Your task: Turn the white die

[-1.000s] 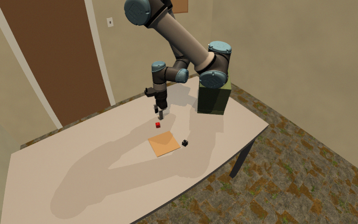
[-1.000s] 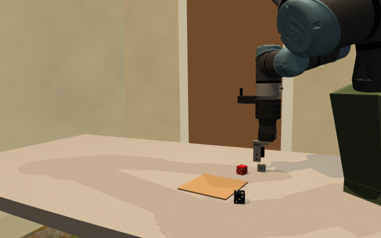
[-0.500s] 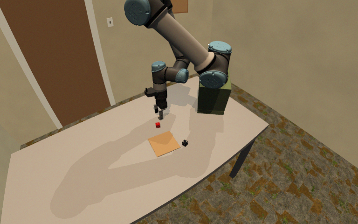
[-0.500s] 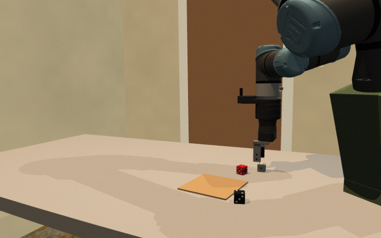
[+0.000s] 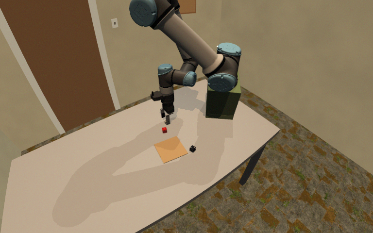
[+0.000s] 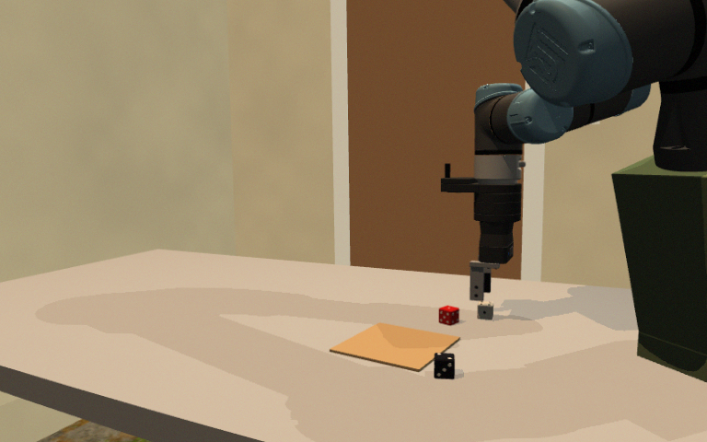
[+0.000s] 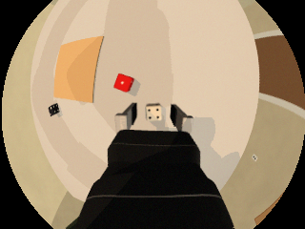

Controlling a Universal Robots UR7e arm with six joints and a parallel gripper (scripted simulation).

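Right now my hand is 4 cm above the white die and 1 cm past it. From my hand the other things lie so: orange mat 19 cm to the left, 5 cm below, 5 cm ahead; black die 25 cm to the left, 5 cm behind, 4 cm below; red die 6 cm to the left, 4 cm below, 3 cm ahead.
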